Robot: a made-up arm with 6 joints. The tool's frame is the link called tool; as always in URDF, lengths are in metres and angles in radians.
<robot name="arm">
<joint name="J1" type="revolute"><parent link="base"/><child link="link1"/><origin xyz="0 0 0.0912"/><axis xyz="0 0 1"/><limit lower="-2.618" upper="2.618" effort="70" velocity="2.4"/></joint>
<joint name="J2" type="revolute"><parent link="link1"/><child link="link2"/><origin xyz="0 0 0" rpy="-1.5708 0 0"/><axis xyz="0 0 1"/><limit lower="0" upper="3.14" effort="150" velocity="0.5"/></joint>
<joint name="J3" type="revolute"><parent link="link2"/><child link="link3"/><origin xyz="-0.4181 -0.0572 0"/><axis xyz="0 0 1"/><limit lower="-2.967" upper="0" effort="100" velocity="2.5"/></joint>
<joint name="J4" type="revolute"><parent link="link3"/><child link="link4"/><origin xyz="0.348 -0.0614 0" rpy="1.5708 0 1.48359"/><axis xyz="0 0 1"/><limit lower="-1.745" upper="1.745" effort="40" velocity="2.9"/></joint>
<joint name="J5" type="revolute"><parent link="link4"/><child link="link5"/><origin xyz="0 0 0" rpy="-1.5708 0 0"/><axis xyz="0 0 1"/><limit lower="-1.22" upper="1.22" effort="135" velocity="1.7"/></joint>
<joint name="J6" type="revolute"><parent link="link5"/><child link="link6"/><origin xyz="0.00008 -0.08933 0" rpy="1.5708 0 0"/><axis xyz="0 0 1"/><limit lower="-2.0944" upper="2.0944" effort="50" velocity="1.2"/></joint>
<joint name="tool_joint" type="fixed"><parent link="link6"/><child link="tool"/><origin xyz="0 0 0"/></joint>
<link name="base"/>
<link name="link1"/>
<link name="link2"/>
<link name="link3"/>
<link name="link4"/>
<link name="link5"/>
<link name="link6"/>
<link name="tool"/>
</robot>
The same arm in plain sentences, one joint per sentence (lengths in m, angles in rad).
The arm has six revolute joints in a row. What follows holds with every joint at zero, and every direction is one of the base frame's.
The first joint is mounted 0.0912 m along +z from the base frame's origin and rotates about +z, from -2.618 to 2.618 rad.
The second joint is mounted at the same point as the first joint and rotates about +y, from 0 to 3.14 rad.
The third joint is mounted 0.4181 m along -x and 0.0572 m along +z from the second joint and rotates about +y, from -2.967 to 0 rad.
The fourth joint is mounted 0.348 m along +x and 0.0614 m along +z from the third joint and rotates about the direction (0.9962, 0, 0.0871), from -1.745 to 1.745 rad.
The fifth joint is mounted at the same point as the fourth joint and rotates about +y, from -1.22 to 1.22 rad.
The sixth joint is mounted 0.089 m along +x and 0.0077 m along +z from the fifth joint and rotates about the direction (0.9962, 0, 0.0871), from -2.0944 to 2.0944 rad.
The tool frame, which is the frame that the pose is given for, is mounted at the same point as the sixth joint; its axes are the base frame's turned by roll 0, pitch 1.4836 and yaw 0 rad (as in URDF: about the fixed x, then y, then z).

